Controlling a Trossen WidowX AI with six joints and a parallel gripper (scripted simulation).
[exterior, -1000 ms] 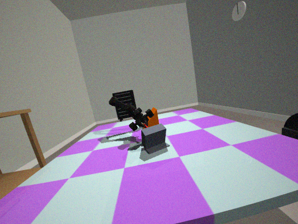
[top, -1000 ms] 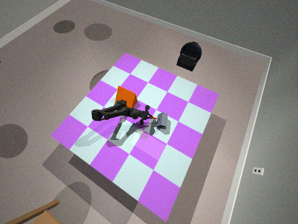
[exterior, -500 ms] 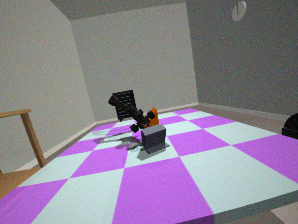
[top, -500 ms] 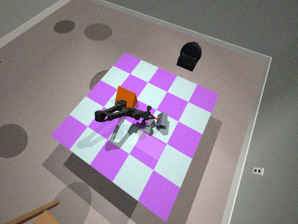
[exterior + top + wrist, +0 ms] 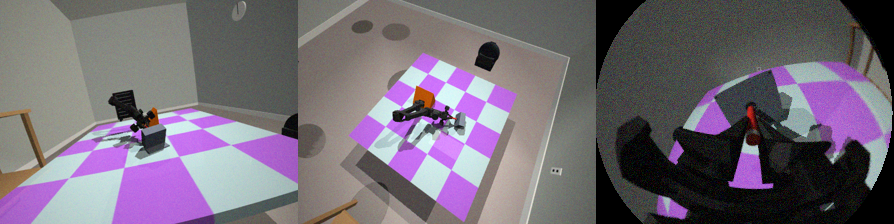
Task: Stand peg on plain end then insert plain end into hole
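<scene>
Right now the grey sloped panel is 70 mm ahead of my gripper tip, 30 mm below it and 20 mm to the left of it. From my gripper tip the other things lie so: red peg 10 mm behind, 10 mm above.
</scene>
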